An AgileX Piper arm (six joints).
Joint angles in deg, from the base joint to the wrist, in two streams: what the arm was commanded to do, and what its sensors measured. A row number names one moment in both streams.
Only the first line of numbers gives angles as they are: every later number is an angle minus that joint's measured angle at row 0.
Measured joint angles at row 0:
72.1, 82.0, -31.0, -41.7, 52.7, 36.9
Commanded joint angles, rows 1 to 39:
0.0, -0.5, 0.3, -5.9, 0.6, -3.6
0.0, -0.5, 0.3, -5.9, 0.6, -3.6
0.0, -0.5, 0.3, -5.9, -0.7, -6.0
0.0, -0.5, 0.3, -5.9, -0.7, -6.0
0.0, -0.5, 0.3, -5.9, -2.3, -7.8
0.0, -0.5, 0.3, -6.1, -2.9, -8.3
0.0, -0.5, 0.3, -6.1, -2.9, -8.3
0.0, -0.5, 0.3, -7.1, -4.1, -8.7
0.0, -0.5, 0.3, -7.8, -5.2, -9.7
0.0, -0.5, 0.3, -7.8, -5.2, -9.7
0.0, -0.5, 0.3, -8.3, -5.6, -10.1
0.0, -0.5, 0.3, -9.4, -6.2, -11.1
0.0, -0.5, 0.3, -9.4, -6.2, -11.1
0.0, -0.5, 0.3, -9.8, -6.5, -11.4
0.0, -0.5, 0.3, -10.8, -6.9, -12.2
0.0, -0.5, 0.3, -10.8, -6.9, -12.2
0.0, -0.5, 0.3, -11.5, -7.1, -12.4
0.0, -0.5, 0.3, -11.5, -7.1, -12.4
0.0, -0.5, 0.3, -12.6, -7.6, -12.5
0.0, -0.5, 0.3, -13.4, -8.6, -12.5
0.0, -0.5, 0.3, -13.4, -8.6, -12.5
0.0, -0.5, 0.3, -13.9, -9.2, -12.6
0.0, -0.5, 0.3, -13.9, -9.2, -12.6
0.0, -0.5, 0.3, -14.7, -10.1, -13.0
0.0, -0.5, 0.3, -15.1, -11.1, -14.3
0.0, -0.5, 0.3, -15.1, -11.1, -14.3
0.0, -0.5, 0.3, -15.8, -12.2, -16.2
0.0, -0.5, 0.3, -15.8, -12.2, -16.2
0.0, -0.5, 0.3, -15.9, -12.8, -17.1
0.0, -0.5, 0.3, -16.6, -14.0, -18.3
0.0, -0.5, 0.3, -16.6, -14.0, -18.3
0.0, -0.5, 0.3, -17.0, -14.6, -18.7
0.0, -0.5, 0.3, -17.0, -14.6, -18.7
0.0, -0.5, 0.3, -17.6, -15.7, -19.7
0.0, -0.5, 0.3, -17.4, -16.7, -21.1
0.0, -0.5, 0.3, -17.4, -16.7, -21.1
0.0, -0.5, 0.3, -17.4, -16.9, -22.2
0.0, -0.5, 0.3, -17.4, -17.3, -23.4
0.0, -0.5, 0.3, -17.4, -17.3, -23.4
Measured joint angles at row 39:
0.0, 0.2, 0.2, -13.9, -17.6, -21.0
